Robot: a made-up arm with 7 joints.
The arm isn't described. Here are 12 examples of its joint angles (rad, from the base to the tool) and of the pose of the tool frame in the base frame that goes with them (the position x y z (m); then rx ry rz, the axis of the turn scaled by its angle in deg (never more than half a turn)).
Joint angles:
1: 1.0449 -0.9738 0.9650 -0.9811 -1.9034 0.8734 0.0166
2: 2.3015 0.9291 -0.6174 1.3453 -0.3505 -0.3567 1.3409
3: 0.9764 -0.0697 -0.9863 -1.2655 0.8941 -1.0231 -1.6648
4: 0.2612 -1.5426 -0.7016 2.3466 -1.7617 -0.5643 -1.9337
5: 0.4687 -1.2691 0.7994 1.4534 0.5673 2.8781 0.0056
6: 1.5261 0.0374 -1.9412 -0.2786 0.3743 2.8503 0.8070
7: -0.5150 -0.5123 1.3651 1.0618 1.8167 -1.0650 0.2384
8: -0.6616 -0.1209 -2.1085 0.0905 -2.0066 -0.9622 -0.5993
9: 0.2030 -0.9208 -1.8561 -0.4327 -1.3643 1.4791 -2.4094
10: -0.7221 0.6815 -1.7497 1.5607 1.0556 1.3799 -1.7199
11: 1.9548 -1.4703 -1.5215 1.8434 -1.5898 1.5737 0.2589
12: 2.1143 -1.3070 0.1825 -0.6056 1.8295 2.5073 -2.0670
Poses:
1: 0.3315 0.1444 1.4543 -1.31 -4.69 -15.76
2: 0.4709 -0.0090 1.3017 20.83 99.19 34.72
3: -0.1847 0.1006 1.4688 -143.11 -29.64 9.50
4: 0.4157 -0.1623 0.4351 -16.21 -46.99 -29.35
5: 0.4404 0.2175 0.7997 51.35 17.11 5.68
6: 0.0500 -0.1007 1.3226 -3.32 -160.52 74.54
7: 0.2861 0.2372 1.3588 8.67 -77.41 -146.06
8: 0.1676 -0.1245 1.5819 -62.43 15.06 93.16
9: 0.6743 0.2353 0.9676 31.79 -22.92 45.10
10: -0.4856 -0.0443 0.9983 5.47 0.60 -128.88
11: 0.1147 0.6373 0.5070 -161.35 -8.44 7.77
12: -0.3782 0.5597 0.9378 29.34 6.42 68.05
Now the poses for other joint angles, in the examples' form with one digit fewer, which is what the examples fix.
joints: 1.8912 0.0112 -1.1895 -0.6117 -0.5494 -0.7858 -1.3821
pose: -0.045 -0.169 1.533 -61.9 2.6 23.4
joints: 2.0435 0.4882 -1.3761 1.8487 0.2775 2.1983 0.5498
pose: 0.371 -0.160 1.172 78.5 -1.5 27.7
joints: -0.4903 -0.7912 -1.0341 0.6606 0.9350 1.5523 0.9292
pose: 0.325 -0.509 1.229 49.4 -49.0 -43.7
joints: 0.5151 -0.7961 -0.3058 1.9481 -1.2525 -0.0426 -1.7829
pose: 0.597 0.172 0.759 74.6 -82.7 -56.6
